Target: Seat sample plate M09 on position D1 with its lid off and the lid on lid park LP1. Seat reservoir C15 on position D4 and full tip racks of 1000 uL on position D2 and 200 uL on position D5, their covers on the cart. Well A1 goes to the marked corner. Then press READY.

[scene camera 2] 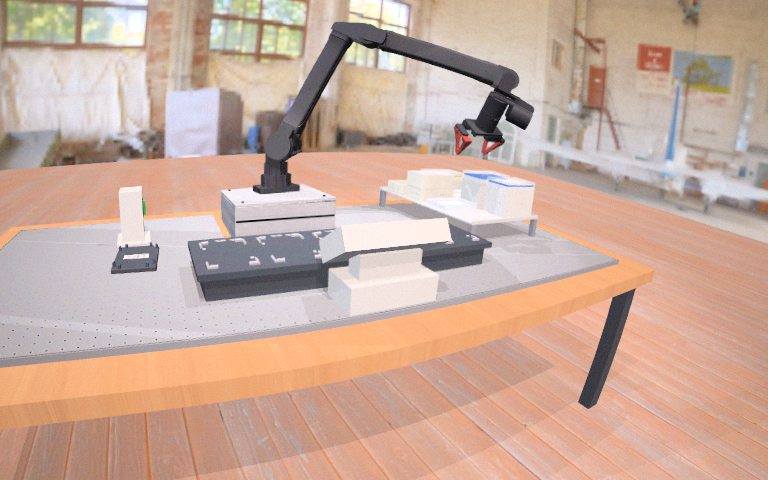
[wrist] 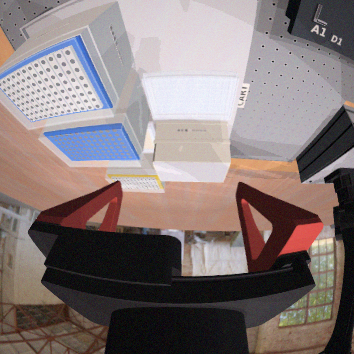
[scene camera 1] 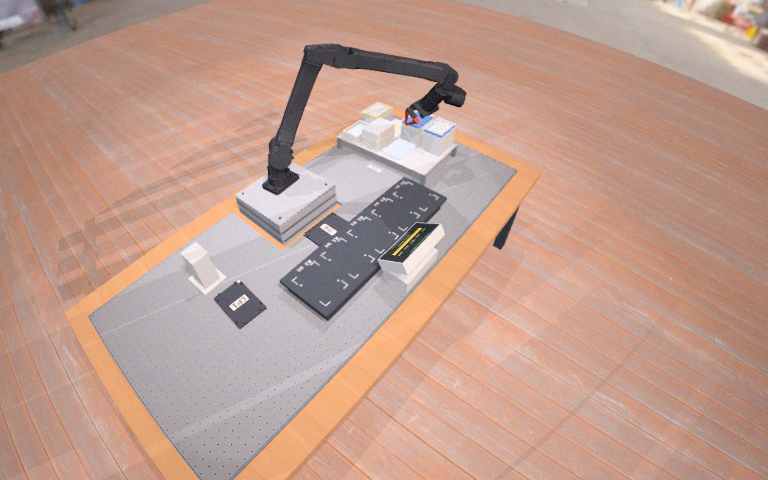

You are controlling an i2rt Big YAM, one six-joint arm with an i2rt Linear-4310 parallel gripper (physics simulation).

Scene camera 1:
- cart shelf: 420, 161
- white stand: 205, 276
